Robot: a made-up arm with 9 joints. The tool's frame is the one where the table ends. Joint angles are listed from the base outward.
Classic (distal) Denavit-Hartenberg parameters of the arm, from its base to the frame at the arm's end. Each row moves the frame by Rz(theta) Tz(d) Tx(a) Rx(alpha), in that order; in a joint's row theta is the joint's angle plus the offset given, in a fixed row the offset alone. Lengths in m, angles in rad.
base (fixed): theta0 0; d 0.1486; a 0; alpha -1.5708
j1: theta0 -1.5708; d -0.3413; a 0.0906; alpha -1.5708
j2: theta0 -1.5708; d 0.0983; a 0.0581; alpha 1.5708
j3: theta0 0; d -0.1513; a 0.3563; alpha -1.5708
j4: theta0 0; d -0.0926; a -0.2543; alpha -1.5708
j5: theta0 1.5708; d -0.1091; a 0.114; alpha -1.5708
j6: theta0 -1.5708; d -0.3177; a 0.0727; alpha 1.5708
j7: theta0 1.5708; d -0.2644; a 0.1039; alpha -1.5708
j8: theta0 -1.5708; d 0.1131; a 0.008; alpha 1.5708
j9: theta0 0; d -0.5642; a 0.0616; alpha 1.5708
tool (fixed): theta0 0; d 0.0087; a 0; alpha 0
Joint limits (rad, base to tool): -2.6..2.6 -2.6..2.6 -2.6..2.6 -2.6..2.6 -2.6..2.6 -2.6..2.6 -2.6..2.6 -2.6..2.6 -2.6..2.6
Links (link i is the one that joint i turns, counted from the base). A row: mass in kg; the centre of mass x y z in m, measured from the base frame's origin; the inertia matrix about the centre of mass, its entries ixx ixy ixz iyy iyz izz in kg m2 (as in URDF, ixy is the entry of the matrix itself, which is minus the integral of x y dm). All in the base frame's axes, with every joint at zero. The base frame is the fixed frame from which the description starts. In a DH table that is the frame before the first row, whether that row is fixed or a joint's. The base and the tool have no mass.
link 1: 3.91; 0.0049 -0.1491 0.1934; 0.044 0 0 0.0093 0.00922 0.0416
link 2: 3.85; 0.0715 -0.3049 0.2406; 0.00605 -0.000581 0 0.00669 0 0.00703
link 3: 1.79; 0.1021 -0.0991 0.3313; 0.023 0 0 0.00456 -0.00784 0.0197
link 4: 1.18; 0.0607 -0.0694 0.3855; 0.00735 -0.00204 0 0.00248 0 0.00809
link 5: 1; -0.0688 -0.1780 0.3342; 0.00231 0 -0.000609 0.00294 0 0.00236
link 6: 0.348; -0.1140 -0.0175 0.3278; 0.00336 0 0 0.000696 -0.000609 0.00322
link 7: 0.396; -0.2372 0.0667 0.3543; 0.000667 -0.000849 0 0.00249 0 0.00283
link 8: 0.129; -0.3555 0.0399 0.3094; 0.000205 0 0.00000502 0.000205 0 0.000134
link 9: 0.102; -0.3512 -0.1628 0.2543; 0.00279 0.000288 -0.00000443 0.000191 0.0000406 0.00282
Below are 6 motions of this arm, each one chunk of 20 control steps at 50 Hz.
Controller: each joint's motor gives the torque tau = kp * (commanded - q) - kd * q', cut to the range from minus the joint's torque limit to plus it. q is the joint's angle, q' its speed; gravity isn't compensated. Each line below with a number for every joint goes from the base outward.
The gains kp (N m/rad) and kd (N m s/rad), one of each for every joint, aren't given. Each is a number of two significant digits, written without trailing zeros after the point. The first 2 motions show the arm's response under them.
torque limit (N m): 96 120 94 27 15 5 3 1.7 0.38
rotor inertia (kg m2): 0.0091 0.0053 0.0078 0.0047 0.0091 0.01 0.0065 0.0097 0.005
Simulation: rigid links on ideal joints. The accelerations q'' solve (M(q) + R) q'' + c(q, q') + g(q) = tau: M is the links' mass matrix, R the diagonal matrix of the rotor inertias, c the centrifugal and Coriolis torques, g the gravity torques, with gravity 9.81 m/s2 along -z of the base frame. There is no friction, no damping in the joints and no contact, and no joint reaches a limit. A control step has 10 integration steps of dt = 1/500 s. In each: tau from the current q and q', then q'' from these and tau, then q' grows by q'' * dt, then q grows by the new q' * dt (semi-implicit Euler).
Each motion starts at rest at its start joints. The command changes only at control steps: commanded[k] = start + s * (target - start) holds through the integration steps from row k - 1 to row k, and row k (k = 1, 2, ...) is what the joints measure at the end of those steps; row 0 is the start. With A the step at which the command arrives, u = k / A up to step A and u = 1 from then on. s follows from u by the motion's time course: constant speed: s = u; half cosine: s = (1 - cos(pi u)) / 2; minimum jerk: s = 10 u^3 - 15 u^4 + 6 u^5; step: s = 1 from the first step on.
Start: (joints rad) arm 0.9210 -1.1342 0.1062 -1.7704 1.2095 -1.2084 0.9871 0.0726 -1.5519
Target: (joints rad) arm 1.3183 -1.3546 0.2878 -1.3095 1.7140 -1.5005 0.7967 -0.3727 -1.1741
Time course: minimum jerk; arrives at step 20
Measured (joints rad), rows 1 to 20:
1: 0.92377 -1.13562 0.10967 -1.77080 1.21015 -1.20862 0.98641 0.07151 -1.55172
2: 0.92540 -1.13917 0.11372 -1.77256 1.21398 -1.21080 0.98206 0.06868 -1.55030
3: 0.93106 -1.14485 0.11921 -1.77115 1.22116 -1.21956 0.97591 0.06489 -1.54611
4: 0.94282 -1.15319 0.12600 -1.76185 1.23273 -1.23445 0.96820 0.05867 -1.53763
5: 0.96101 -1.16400 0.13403 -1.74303 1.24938 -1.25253 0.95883 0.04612 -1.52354
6: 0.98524 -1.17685 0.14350 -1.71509 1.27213 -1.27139 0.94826 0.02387 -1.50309
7: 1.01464 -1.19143 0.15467 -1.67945 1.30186 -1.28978 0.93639 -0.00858 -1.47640
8: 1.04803 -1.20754 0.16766 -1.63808 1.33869 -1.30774 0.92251 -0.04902 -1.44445
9: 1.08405 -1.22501 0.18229 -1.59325 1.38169 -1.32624 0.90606 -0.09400 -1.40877
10: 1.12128 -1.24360 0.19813 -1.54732 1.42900 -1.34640 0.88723 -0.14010 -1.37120
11: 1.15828 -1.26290 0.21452 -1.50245 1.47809 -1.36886 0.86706 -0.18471 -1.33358
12: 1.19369 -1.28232 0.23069 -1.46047 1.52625 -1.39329 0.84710 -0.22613 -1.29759
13: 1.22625 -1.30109 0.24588 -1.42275 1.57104 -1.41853 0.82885 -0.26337 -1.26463
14: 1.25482 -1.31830 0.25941 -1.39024 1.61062 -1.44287 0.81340 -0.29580 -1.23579
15: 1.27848 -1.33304 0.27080 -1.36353 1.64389 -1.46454 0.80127 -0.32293 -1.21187
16: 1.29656 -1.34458 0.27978 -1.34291 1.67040 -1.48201 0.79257 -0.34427 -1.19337
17: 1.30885 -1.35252 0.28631 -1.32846 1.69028 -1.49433 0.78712 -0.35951 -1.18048
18: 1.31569 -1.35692 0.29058 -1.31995 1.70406 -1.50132 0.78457 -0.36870 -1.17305
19: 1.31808 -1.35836 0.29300 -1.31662 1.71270 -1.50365 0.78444 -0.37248 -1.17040
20: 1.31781 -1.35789 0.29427 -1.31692 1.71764 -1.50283 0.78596 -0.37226 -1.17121
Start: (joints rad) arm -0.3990 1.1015 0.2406 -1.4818 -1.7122 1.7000 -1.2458 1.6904 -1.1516
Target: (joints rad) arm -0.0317 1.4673 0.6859 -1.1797 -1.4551 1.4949 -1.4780 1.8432 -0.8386
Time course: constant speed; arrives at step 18
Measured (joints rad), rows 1 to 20:
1: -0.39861 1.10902 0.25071 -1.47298 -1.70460 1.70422 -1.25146 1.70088 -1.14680
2: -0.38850 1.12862 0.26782 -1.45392 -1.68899 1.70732 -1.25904 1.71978 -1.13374
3: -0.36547 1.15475 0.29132 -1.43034 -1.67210 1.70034 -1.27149 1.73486 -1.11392
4: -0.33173 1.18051 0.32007 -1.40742 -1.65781 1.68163 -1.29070 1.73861 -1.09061
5: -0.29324 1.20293 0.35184 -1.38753 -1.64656 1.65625 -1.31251 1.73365 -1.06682
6: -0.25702 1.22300 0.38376 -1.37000 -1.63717 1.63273 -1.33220 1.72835 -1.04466
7: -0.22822 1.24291 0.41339 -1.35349 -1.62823 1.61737 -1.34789 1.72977 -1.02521
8: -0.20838 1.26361 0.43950 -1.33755 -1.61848 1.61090 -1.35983 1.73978 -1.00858
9: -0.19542 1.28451 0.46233 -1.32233 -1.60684 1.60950 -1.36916 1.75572 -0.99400
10: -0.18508 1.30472 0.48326 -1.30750 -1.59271 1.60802 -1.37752 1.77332 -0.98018
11: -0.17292 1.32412 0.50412 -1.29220 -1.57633 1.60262 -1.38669 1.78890 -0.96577
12: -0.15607 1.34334 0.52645 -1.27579 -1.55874 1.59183 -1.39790 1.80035 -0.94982
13: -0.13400 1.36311 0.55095 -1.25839 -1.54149 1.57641 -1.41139 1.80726 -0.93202
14: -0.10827 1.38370 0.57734 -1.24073 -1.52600 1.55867 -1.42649 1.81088 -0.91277
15: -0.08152 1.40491 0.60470 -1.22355 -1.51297 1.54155 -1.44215 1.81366 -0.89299
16: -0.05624 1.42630 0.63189 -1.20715 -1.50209 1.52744 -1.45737 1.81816 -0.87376
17: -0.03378 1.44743 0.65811 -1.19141 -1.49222 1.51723 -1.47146 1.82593 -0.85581
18: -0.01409 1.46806 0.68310 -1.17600 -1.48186 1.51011 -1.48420 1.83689 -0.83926
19: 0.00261 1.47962 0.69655 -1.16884 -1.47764 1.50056 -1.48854 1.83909 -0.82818
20: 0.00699 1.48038 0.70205 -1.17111 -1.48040 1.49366 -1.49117 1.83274 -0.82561
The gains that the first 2 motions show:
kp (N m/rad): 1500 1800 1600 440 190 80 65 35 11
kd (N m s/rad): 13 27 28 4.4 5.3 1.3 0.71 0.52 0.16
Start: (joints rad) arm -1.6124 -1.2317 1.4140 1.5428 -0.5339 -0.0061 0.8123 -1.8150 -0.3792
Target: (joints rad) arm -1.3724 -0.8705 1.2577 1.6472 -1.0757 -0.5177 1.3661 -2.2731 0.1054
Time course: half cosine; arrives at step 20
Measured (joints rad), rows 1 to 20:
1: -1.61343 -1.22994 1.41183 1.53793 -0.53399 -0.01233 0.81311 -1.81788 -0.37823
2: -1.61084 -1.22479 1.40990 1.53491 -0.53782 -0.02275 0.81838 -1.82500 -0.37318
3: -1.60402 -1.21534 1.40631 1.53853 -0.54781 -0.03506 0.83404 -1.83650 -0.36159
4: -1.59350 -1.20140 1.40023 1.54524 -0.56424 -0.05301 0.85889 -1.85433 -0.34290
5: -1.58001 -1.18374 1.39188 1.55193 -0.58646 -0.07822 0.88875 -1.87856 -0.31787
6: -1.56419 -1.16304 1.38181 1.55846 -0.61337 -0.10927 0.92188 -1.90729 -0.28791
7: -1.54667 -1.13975 1.37048 1.56564 -0.64413 -0.14401 0.95858 -1.93874 -0.25448
8: -1.52805 -1.11429 1.35829 1.57369 -0.67833 -0.18110 0.99883 -1.97222 -0.21867
9: -1.50894 -1.08722 1.34563 1.58221 -0.71565 -0.21991 1.04176 -2.00751 -0.18124
10: -1.48982 -1.05918 1.33288 1.59080 -0.75559 -0.25980 1.08613 -2.04405 -0.14278
11: -1.47111 -1.03088 1.32036 1.59923 -0.79738 -0.30002 1.13073 -2.08083 -0.10403
12: -1.45314 -1.00304 1.30834 1.60735 -0.84001 -0.33967 1.17442 -2.11666 -0.06594
13: -1.43619 -0.97638 1.29704 1.61497 -0.88229 -0.37787 1.21603 -2.15044 -0.02959
14: -1.42050 -0.95160 1.28663 1.62187 -0.92295 -0.41375 1.25441 -2.18134 0.00398
15: -1.40636 -0.92933 1.27726 1.62790 -0.96074 -0.44640 1.28854 -2.20870 0.03391
16: -1.39405 -0.91014 1.26911 1.63293 -0.99447 -0.47494 1.31754 -2.23200 0.05951
17: -1.38390 -0.89450 1.26232 1.63686 -1.02313 -0.49856 1.34072 -2.25081 0.08025
18: -1.37625 -0.88277 1.25708 1.63963 -1.04590 -0.51657 1.35754 -2.26478 0.09570
19: -1.37142 -0.87521 1.25357 1.64119 -1.06219 -0.52844 1.36767 -2.27361 0.10553
20: -1.36967 -0.87196 1.25194 1.64153 -1.07164 -0.53382 1.37093 -2.27712 0.10951

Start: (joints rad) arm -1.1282 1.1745 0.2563 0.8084 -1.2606 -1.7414 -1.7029 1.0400 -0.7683
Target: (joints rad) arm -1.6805 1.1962 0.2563 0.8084 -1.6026 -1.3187 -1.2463 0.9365 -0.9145
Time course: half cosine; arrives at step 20
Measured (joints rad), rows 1 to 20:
1: -1.13302 1.17377 0.25634 0.80561 -1.26554 -1.74139 -1.69943 1.03867 -0.76847
2: -1.14471 1.17356 0.25575 0.80366 -1.27409 -1.73788 -1.68908 1.03667 -0.76964
3: -1.16275 1.17422 0.25518 0.80458 -1.28358 -1.72891 -1.67385 1.03360 -0.77267
4: -1.18680 1.17523 0.25460 0.80616 -1.29442 -1.71479 -1.65520 1.02857 -0.77787
5: -1.21652 1.17643 0.25394 0.80699 -1.30769 -1.69556 -1.63283 1.02200 -0.78507
6: -1.25134 1.17789 0.25317 0.80713 -1.32382 -1.67110 -1.60591 1.01503 -0.79391
7: -1.29044 1.17958 0.25230 0.80701 -1.34254 -1.64190 -1.57457 1.00849 -0.80401
8: -1.33279 1.18140 0.25134 0.80683 -1.36332 -1.60905 -1.54000 1.00239 -0.81507
9: -1.37727 1.18326 0.25034 0.80663 -1.38561 -1.57391 -1.50360 0.99628 -0.82682
10: -1.42269 1.18514 0.24934 0.80642 -1.40896 -1.53785 -1.46648 0.98975 -0.83894
11: -1.46791 1.18700 0.24840 0.80623 -1.43291 -1.50203 -1.42941 0.98270 -0.85106
12: -1.51180 1.18880 0.24755 0.80607 -1.45697 -1.46743 -1.39320 0.97532 -0.86282
13: -1.55331 1.19049 0.24681 0.80595 -1.48057 -1.43484 -1.35877 0.96795 -0.87391
14: -1.59146 1.19202 0.24618 0.80586 -1.50308 -1.40488 -1.32703 0.96095 -0.88410
15: -1.62535 1.19338 0.24566 0.80575 -1.52387 -1.37807 -1.29879 0.95462 -0.89322
16: -1.65417 1.19454 0.24525 0.80562 -1.54236 -1.35491 -1.27470 0.94919 -0.90111
17: -1.67724 1.19547 0.24495 0.80547 -1.55803 -1.33585 -1.25531 0.94482 -0.90759
18: -1.69398 1.19616 0.24476 0.80532 -1.57047 -1.32132 -1.24106 0.94162 -0.91250
19: -1.70398 1.19660 0.24471 0.80520 -1.57936 -1.31171 -1.23233 0.93965 -0.91569
20: -1.70699 1.19677 0.24479 0.80511 -1.58448 -1.30733 -1.22936 0.93892 -0.91706

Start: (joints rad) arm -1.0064 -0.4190 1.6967 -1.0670 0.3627 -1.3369 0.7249 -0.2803 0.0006
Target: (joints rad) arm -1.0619 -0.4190 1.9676 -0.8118 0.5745 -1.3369 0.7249 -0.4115 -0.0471
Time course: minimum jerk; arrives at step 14
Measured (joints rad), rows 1 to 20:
1: -1.00736 -0.42046 1.69627 -1.06146 0.36282 -1.33768 0.72549 -0.28015 0.00044
2: -1.00882 -0.42262 1.69808 -1.04959 0.36539 -1.33585 0.72793 -0.28224 0.00031
3: -1.01017 -0.42430 1.70616 -1.03496 0.37287 -1.33010 0.73172 -0.28880 -0.00016
4: -1.01212 -0.42507 1.72256 -1.01681 0.38562 -1.32373 0.73555 -0.29951 -0.00203
5: -1.01605 -0.42499 1.74725 -0.99275 0.40282 -1.32058 0.73777 -0.31298 -0.00608
6: -1.02300 -0.42420 1.77871 -0.96223 0.42355 -1.32213 0.73719 -0.32835 -0.01217
7: -1.03290 -0.42281 1.81449 -0.92754 0.44713 -1.32720 0.73362 -0.34520 -0.01950
8: -1.04446 -0.42105 1.85162 -0.89253 0.47273 -1.33342 0.72781 -0.36280 -0.02706
9: -1.05572 -0.41928 1.88699 -0.86087 0.49886 -1.33872 0.72127 -0.37976 -0.03409
10: -1.06484 -0.41790 1.91765 -0.83499 0.52340 -1.34209 0.71581 -0.39442 -0.04005
11: -1.07063 -0.41724 1.94137 -0.81609 0.54415 -1.34341 0.71282 -0.40558 -0.04452
12: -1.07284 -0.41737 1.95697 -0.80448 0.55953 -1.34301 0.71267 -0.41276 -0.04721
13: -1.07200 -0.41815 1.96474 -0.79954 0.56916 -1.34134 0.71484 -0.41611 -0.04812
14: -1.06917 -0.41932 1.96669 -0.79929 0.57413 -1.33878 0.71847 -0.41632 -0.04768
15: -1.06572 -0.42063 1.96620 -0.80032 0.57659 -1.33570 0.72273 -0.41472 -0.04676
16: -1.06316 -0.42169 1.96538 -0.80024 0.57751 -1.33293 0.72633 -0.41325 -0.04601
17: -1.06235 -0.42233 1.96491 -0.79914 0.57753 -1.33140 0.72802 -0.41330 -0.04560
18: -1.06316 -0.42245 1.96488 -0.79824 0.57741 -1.33130 0.72751 -0.41463 -0.04544
19: -1.06478 -0.42209 1.96518 -0.79833 0.57764 -1.33218 0.72553 -0.41586 -0.04551
20: -1.06631 -0.42149 1.96562 -0.79925 0.57822 -1.33349 0.72327 -0.41586 -0.04583

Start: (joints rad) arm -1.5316 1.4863 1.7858 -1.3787 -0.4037 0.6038 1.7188 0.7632 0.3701
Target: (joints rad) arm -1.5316 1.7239 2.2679 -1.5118 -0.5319 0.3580 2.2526 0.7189 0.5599
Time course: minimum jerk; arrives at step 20
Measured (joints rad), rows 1 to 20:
1: -1.53595 1.48824 1.78798 -1.37622 -0.40552 0.60678 1.71701 0.76445 0.37000
2: -1.54132 1.48885 1.78942 -1.37389 -0.40713 0.61263 1.71735 0.76481 0.37028
3: -1.54711 1.49030 1.79348 -1.37478 -0.40820 0.61654 1.72604 0.76146 0.37225
4: -1.55218 1.49497 1.80324 -1.37816 -0.40899 0.61645 1.74146 0.75592 0.37719
5: -1.55507 1.50377 1.82048 -1.38395 -0.41039 0.61058 1.76319 0.75079 0.38529
6: -1.55504 1.51687 1.84582 -1.39255 -0.41356 0.59791 1.79272 0.74760 0.39613
7: -1.55226 1.53395 1.87887 -1.40371 -0.41931 0.57875 1.83034 0.74644 0.40930
8: -1.54762 1.55427 1.91844 -1.41657 -0.42790 0.55445 1.87474 0.74635 0.42451
9: -1.54231 1.57681 1.96271 -1.43019 -0.43913 0.52699 1.92399 0.74614 0.44144
10: -1.53741 1.60037 2.00954 -1.44373 -0.45251 0.49850 1.97596 0.74497 0.45957
11: -1.53355 1.62382 2.05677 -1.45659 -0.46739 0.47086 2.02837 0.74248 0.47823
12: -1.53091 1.64617 2.10239 -1.46841 -0.48304 0.44546 2.07886 0.73876 0.49660
13: -1.52927 1.66662 2.14469 -1.47902 -0.49872 0.42313 2.12516 0.73417 0.51383
14: -1.52825 1.68460 2.18228 -1.48831 -0.51369 0.40431 2.16539 0.72924 0.52908
15: -1.52753 1.69964 2.21406 -1.49615 -0.52725 0.38917 2.19821 0.72455 0.54172
16: -1.52700 1.71141 2.23927 -1.50236 -0.53883 0.37777 2.22294 0.72058 0.55133
17: -1.52675 1.71974 2.25751 -1.50674 -0.54796 0.37006 2.23956 0.71758 0.55781
18: -1.52707 1.72468 2.26888 -1.50923 -0.55428 0.36586 2.24870 0.71557 0.56136
19: -1.52824 1.72661 2.27418 -1.50998 -0.55762 0.36480 2.25171 0.71439 0.56245
20: -1.53049 1.72639 2.27502 -1.50949 -0.55801 0.36615 2.25076 0.71374 0.56184

